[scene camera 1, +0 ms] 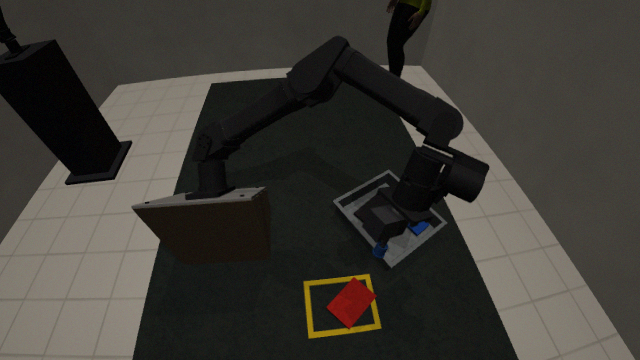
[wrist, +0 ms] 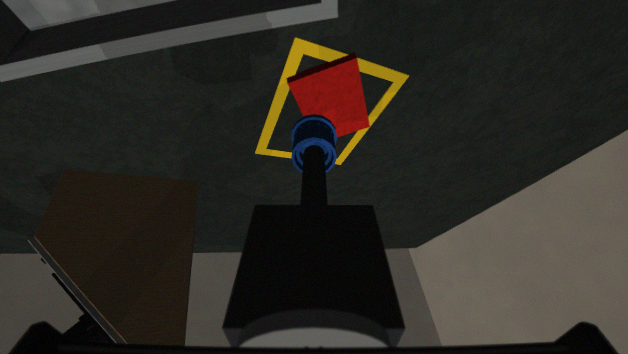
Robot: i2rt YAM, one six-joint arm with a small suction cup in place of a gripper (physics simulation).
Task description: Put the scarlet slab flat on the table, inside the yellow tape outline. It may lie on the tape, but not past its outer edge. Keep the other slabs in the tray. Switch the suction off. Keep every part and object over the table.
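Frame: origin at the arm's base, x ahead, y left, z up, level; millimetres.
Where they show: hand, tool point: (scene camera 1: 378,253) (wrist: 314,135); arm's base, link origin: (scene camera 1: 214,193) (wrist: 111,325).
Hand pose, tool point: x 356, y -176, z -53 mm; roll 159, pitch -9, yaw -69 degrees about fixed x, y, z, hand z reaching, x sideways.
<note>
Things, the pixels of their top centre, and the offset from my tool point.
- scarlet slab, top centre: (wrist: 333,107) (scene camera 1: 351,301) dz -112, dx -60, dy -66 mm
- blue slab, top centre: (scene camera 1: 413,219) dz -110, dx +172, dy +133 mm
- grey tray, top centre: (scene camera 1: 390,212) dz -73, dx +95, dy +147 mm
The scarlet slab (scene camera 1: 351,303) (wrist: 332,95) lies on the dark table within the yellow tape outline (scene camera 1: 308,310) (wrist: 274,110), turned at an angle to it. Its corners overlap the tape. In the scene view its right corner crosses the right strip and seems to reach the outer edge or pass it slightly; I cannot tell exactly. My suction cup (scene camera 1: 379,251) (wrist: 314,127) is blue, bears nothing, and hangs apart from the slab, near the tray's front corner in the scene view. A blue slab (scene camera 1: 419,228) is in the grey tray (scene camera 1: 416,251) (wrist: 175,40); the arm hides much of the tray's inside.
The brown base box (scene camera 1: 210,232) (wrist: 125,240) with the arm's mount stands to the left of the tray. A black pedestal (scene camera 1: 60,110) stands on the tiled floor at the left. A person (scene camera 1: 400,35) stands behind the table's far edge.
</note>
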